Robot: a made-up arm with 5 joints. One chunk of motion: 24 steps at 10 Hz.
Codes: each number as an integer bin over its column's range. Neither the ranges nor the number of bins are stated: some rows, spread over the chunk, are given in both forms.
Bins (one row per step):
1: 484 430 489 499 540
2: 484 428 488 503 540
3: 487 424 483 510 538
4: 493 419 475 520 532
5: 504 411 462 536 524
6: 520 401 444 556 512
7: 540 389 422 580 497
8: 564 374 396 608 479
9: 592 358 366 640 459
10: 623 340 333 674 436
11: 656 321 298 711 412
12: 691 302 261 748 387
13: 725 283 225 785 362
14: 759 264 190 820 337
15: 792 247 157 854 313
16: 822 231 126 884 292
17: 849 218 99 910 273
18: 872 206 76 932 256
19: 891 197 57 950 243
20: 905 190 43 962 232
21: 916 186 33 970 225
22: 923 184 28 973 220
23: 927 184 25 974 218
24: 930 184 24 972 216
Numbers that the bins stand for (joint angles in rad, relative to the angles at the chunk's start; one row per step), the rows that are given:
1: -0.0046 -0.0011 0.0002 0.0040 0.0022
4: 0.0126 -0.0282 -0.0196 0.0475 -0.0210
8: 0.1483 -0.1390 -0.1311 0.2298 -0.1743
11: 0.3242 -0.2695 -0.2694 0.4432 -0.3681
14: 0.5211 -0.4099 -0.4218 0.6691 -0.5851
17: 0.6932 -0.5232 -0.5503 0.8556 -0.7702
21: 0.8213 -0.6020 -0.6434 0.9799 -0.9091
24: 0.8481 -0.6069 -0.6561 0.9841 -0.9351
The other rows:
2: -0.0046 -0.0061 -0.0012 0.0123 0.0022
3: 0.0011 -0.0159 -0.0083 0.0268 -0.0036
5: 0.0336 -0.0479 -0.0379 0.0806 -0.0441
6: 0.0642 -0.0726 -0.0633 0.1221 -0.0788
7: 0.1024 -0.1021 -0.0944 0.1718 -0.1222
9: 0.2019 -0.1784 -0.1734 0.2961 -0.2322
10: 0.2611 -0.2228 -0.2200 0.3666 -0.2987
12: 0.3911 -0.3163 -0.3216 0.5199 -0.4405
13: 0.4561 -0.3631 -0.3724 0.5966 -0.5128
15: 0.5842 -0.4518 -0.4684 0.7395 -0.6545
16: 0.6416 -0.4912 -0.5122 0.8017 -0.7153
18: 0.7372 -0.5527 -0.5827 0.9012 -0.8194
19: 0.7735 -0.5749 -0.6095 0.9385 -0.8570
20: 0.8003 -0.5921 -0.6293 0.9633 -0.8888
22: 0.8347 -0.6069 -0.6505 0.9861 -0.9236
23: 0.8423 -0.6069 -0.6547 0.9882 -0.9293

